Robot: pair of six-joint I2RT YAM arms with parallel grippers.
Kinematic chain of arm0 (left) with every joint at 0, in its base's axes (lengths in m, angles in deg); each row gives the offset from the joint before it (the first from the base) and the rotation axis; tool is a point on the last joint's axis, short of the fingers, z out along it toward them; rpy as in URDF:
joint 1: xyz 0 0 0.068 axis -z
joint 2: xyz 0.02 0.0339 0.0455 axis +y
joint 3: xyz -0.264 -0.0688 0 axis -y
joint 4: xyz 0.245 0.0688 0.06 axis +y
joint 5: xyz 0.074 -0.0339 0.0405 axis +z
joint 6: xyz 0.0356 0 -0.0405 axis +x
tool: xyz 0 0 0 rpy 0 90 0
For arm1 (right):
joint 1: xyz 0 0 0.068 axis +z
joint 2: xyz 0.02 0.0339 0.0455 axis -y
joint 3: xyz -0.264 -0.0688 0 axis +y
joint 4: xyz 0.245 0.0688 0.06 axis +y
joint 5: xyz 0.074 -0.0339 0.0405 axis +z
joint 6: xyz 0.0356 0 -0.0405 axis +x
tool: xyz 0 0 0 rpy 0 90 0
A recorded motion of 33 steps. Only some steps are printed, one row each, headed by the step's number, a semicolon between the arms.
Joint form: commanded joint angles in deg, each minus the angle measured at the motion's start. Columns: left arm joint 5, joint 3, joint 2, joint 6, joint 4, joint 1; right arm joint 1, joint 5, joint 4, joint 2, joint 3, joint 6.
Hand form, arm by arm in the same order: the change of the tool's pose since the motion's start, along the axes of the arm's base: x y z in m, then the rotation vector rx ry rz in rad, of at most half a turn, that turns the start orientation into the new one. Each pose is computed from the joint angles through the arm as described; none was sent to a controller.
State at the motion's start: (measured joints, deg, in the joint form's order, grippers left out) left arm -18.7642 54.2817 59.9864 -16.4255 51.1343 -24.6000; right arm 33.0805 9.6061 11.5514 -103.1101 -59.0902 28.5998
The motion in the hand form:
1: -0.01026 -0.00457 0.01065 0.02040 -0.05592 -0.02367; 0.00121 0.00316 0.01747 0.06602 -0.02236 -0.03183
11: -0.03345 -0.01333 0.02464 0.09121 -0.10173 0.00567; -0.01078 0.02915 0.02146 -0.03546 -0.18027 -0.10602
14: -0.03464 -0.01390 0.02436 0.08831 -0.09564 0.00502; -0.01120 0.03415 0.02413 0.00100 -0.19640 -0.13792
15: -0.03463 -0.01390 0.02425 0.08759 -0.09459 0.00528; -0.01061 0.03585 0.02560 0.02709 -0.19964 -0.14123
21: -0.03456 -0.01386 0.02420 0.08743 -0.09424 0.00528; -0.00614 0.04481 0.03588 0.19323 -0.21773 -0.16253
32: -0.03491 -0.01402 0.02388 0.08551 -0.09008 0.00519; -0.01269 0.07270 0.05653 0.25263 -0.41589 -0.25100
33: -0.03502 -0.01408 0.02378 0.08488 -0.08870 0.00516; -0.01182 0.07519 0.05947 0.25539 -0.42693 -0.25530
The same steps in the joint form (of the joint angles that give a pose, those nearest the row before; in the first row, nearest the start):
1: -1.14 0.20 -3.34 1.23 0.55 -0.24; 0.24 0.77 -0.76 2.01 -0.92 3.17
11: 1.90 0.20 -9.79 1.38 2.93 -0.24; 6.03 -13.55 -4.55 1.97 -0.92 4.72
14: 1.88 0.20 -9.94 1.40 3.48 -0.24; 6.75 -14.40 -6.58 1.97 -0.92 7.13
15: 1.88 0.20 -9.92 1.38 3.52 -0.24; 6.84 -13.81 -7.69 1.97 -0.92 7.89
21: 1.88 0.20 -9.90 1.38 3.52 -0.24; 7.10 -10.19 -14.91 1.97 -0.92 12.87
32: 1.88 0.20 -9.90 1.38 3.78 -0.24; 11.85 -21.84 -23.98 1.57 -2.40 14.21
33: 1.88 0.20 -9.90 1.38 3.87 -0.24; 12.07 -22.45 -23.98 1.38 -3.15 14.14

